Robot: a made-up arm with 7 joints. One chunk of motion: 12 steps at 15 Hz.
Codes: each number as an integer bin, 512 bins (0 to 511) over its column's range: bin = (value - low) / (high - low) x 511, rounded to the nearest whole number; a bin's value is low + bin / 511 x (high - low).
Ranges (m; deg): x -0.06..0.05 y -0.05..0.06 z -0.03..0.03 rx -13..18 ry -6..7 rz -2..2
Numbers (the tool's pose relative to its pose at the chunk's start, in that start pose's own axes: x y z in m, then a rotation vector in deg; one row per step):
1: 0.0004 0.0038 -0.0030 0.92 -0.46 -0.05
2: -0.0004 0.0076 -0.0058 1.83 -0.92 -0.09
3: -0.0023 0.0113 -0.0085 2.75 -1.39 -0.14
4: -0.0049 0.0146 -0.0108 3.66 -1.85 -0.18
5: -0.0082 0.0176 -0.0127 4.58 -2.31 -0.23
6: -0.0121 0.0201 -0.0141 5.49 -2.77 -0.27
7: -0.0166 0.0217 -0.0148 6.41 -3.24 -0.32
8: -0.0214 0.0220 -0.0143 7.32 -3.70 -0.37
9: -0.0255 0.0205 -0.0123 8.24 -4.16 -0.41
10: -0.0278 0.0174 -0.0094 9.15 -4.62 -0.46
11: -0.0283 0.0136 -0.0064 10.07 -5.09 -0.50
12: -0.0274 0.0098 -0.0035 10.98 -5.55 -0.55
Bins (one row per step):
1: 281 250 230 229 218 249
2: 277 268 206 244 200 244
3: 268 285 183 260 181 238
4: 256 300 164 275 163 233
5: 241 314 147 290 145 226
6: 223 326 135 305 127 221
7: 202 333 129 320 108 215
8: 179 334 134 335 90 208
9: 160 328 151 350 72 203
10: 150 313 175 365 54 197
11: 147 295 201 380 36 192
12: 151 278 226 395 18 185

